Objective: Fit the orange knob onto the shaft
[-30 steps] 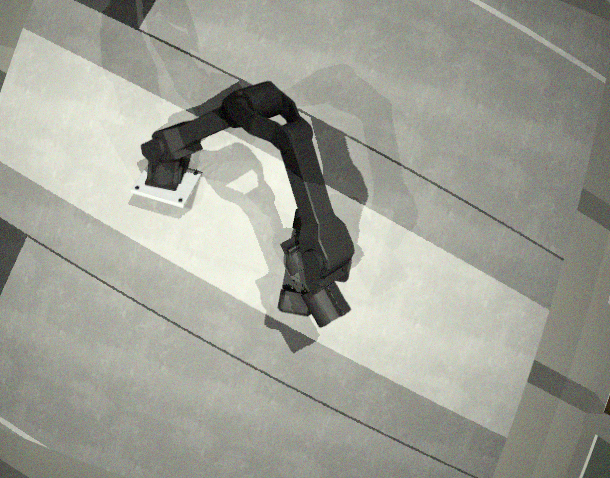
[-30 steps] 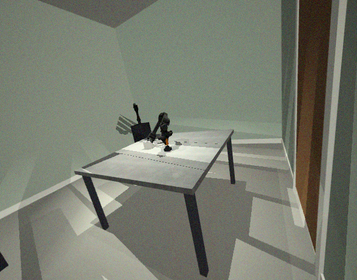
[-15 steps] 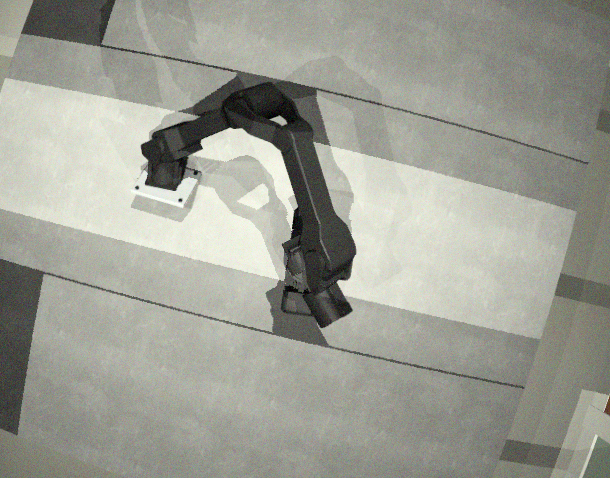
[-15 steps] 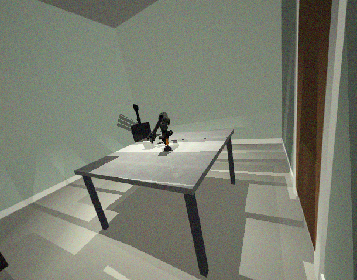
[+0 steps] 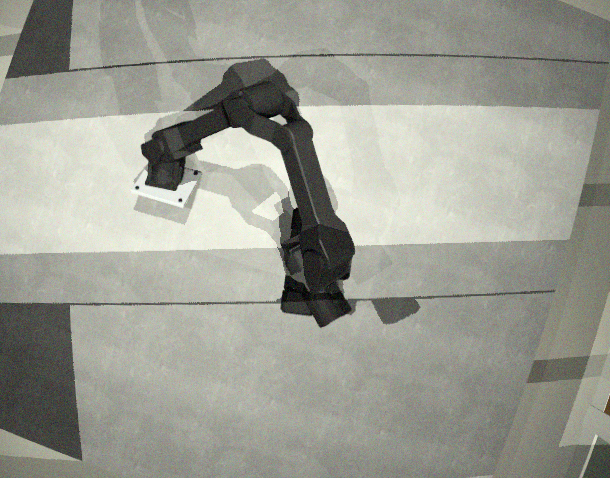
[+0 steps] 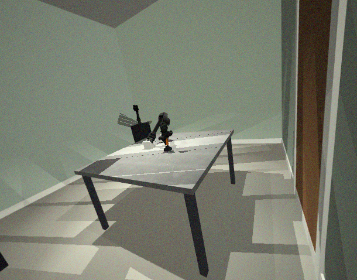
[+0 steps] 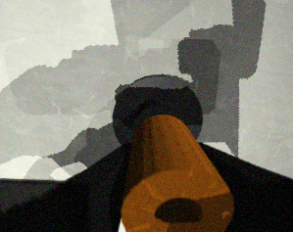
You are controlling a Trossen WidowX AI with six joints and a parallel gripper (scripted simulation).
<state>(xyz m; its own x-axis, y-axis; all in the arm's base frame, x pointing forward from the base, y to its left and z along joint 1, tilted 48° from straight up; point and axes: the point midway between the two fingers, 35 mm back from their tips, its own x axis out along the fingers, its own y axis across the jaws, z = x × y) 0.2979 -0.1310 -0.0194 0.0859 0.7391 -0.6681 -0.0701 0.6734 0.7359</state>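
Now: gripper tip 20 mm below the orange knob. Round my gripper tip: dark pedestal 40 mm below.
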